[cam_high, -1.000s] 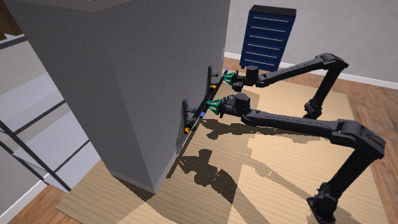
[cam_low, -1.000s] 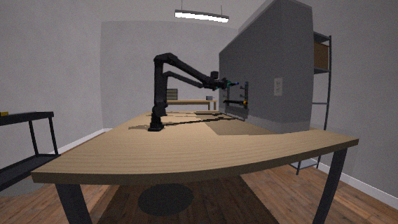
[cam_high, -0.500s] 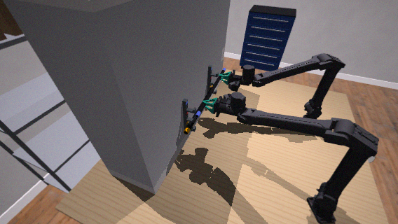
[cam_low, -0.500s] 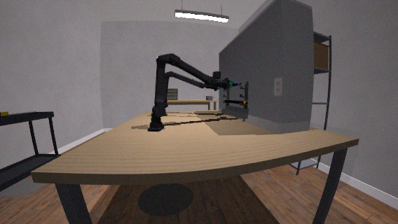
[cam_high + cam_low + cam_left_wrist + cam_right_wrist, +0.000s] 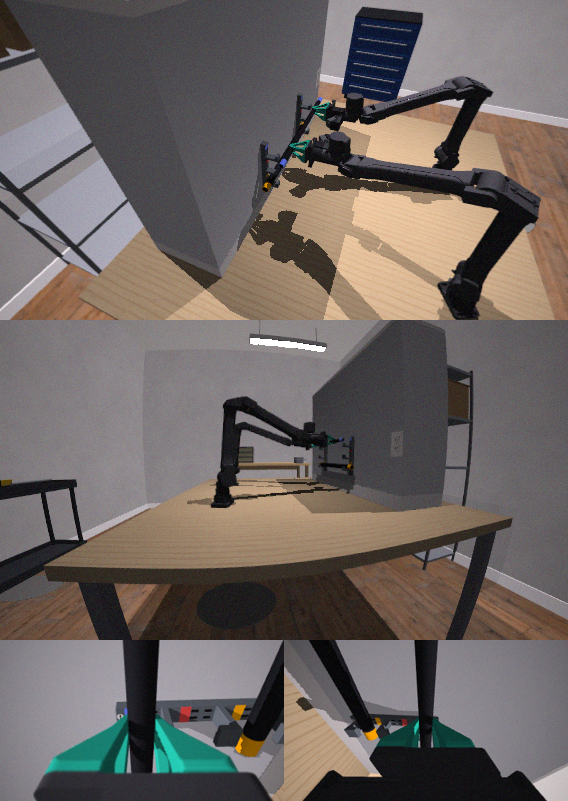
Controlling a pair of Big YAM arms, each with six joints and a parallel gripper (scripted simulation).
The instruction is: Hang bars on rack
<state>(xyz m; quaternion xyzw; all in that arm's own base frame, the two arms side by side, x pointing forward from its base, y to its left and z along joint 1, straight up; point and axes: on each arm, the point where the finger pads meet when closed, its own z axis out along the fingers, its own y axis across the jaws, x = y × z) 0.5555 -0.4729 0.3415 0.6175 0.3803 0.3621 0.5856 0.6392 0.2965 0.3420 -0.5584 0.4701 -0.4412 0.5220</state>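
My left gripper is now 10 mm past the blue-ended bar and 150 mm to the left of it. From my left hand the other things lie so: orange-ended bar: 60 mm ahead, 160 mm to the right, 160 mm below; then grey wall block: 250 mm ahead, 190 mm to the right, 110 mm above.
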